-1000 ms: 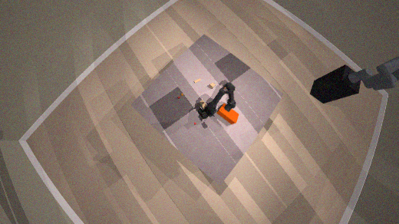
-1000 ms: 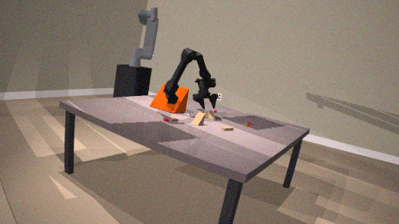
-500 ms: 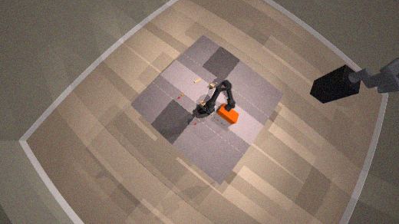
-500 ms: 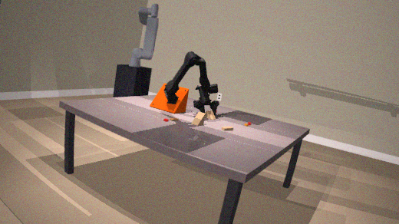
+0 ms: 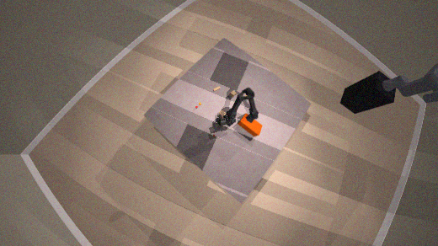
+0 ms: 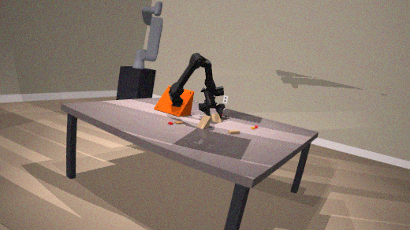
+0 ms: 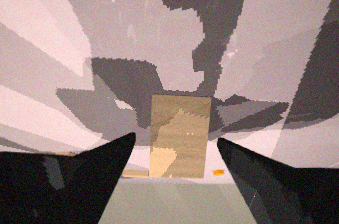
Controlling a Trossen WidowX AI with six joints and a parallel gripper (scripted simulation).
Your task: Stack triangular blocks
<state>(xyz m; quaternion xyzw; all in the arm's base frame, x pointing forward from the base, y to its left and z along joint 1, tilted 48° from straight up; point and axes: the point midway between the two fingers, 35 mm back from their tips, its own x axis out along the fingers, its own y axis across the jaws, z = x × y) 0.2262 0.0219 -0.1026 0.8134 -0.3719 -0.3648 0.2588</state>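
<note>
Right now the tan triangular block is 10 mm above my gripper tip. Round my gripper tip: small flat wooden piece: 210 mm ahead, 200 mm to the right; then yellow piece: 250 mm ahead, 40 mm to the left, 10 mm below.
</note>
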